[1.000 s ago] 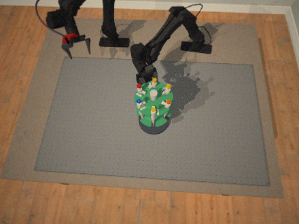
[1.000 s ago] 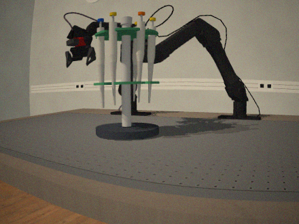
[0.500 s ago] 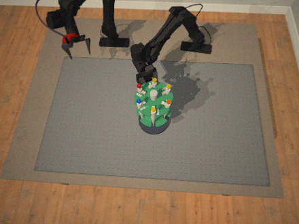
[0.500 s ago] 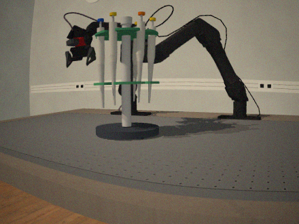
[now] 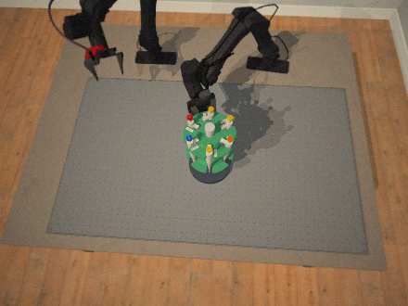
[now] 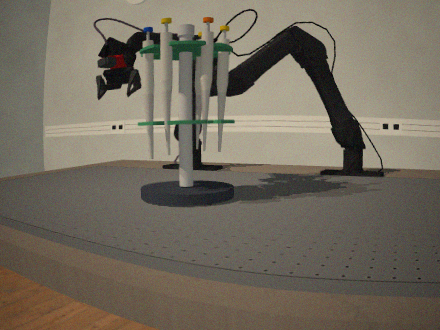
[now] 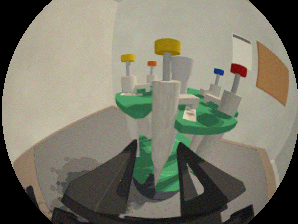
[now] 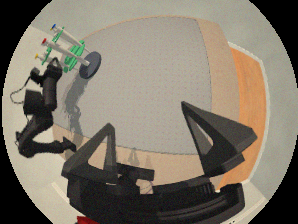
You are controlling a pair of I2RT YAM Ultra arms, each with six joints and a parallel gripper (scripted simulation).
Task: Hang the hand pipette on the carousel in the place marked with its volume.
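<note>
Now: left hand 1 cm to the left of the pipette, 1 cm short of it and 1 cm above it.
</note>
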